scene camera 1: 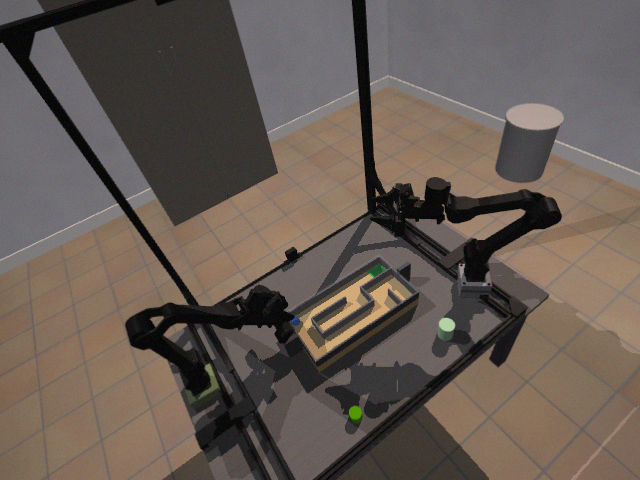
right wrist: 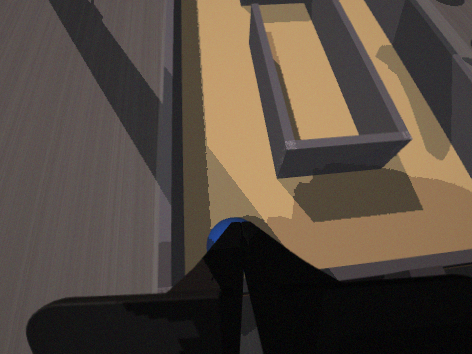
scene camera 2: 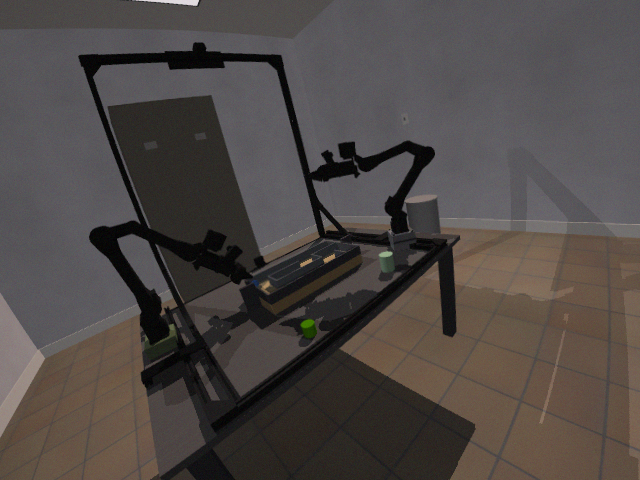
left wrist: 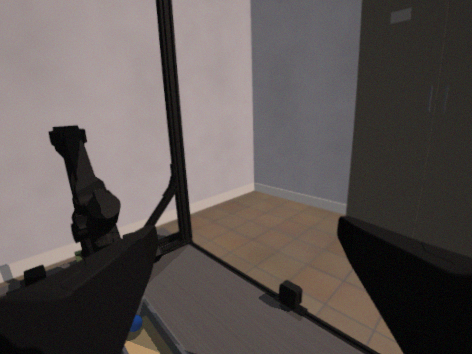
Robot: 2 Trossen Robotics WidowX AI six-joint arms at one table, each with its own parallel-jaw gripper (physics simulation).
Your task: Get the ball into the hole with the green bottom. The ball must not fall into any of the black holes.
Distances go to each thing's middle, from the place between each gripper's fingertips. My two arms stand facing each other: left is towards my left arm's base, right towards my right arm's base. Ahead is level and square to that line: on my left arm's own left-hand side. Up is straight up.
Scene:
The tan maze box [scene camera 1: 329, 324] is 20 mm ahead of my right hand, 200 mm to the left of it and 40 mm below it.
Now: the tan maze box 90 mm ahead of my left hand, 130 mm to the right of it and 350 mm below it.

